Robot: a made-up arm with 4 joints.
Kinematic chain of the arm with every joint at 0, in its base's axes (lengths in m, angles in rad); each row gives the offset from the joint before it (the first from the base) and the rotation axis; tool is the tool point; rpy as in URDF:
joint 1: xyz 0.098 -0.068 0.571 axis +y
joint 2: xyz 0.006 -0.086 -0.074 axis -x
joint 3: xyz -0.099 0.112 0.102 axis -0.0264 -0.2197 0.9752
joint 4: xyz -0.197 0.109 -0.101 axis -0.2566 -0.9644 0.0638
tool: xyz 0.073 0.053 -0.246 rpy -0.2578 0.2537 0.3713
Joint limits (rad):
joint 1: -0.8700..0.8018
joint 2: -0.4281..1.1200
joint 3: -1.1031..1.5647
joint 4: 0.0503..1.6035
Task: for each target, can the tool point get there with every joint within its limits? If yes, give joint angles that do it. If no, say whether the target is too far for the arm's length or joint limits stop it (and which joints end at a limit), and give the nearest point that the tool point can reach.
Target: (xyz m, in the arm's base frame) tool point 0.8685 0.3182 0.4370
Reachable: no: too far | nearest point 0.3529 0.0943 0.2680 | short by 0.587 m
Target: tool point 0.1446 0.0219 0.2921
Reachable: yes | joints -0.6559 0.6393 0.9714 1.2160
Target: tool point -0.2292 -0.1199 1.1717
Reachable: no: joint limits stop it (at a limit: joint 1, joint 2, joint 3, joint 4) | nearest point -0.0213 -0.0046 0.7510 | short by 0.483 m
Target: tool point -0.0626 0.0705 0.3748
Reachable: yes | joints 0.4351 0.0953 -0.1898 0.7135
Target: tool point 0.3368 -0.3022 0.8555
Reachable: no: joint limits stop it (at a limit: joint 2, joint 3, joint 4) | nearest point 0.1267 -0.0488 0.6052 | short by 0.414 m
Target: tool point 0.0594 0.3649 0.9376
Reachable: no: joint limits stop it (at a limit: joint 1, joint 4) | nearest point 0.0370 0.0661 0.7114 | short by 0.375 m
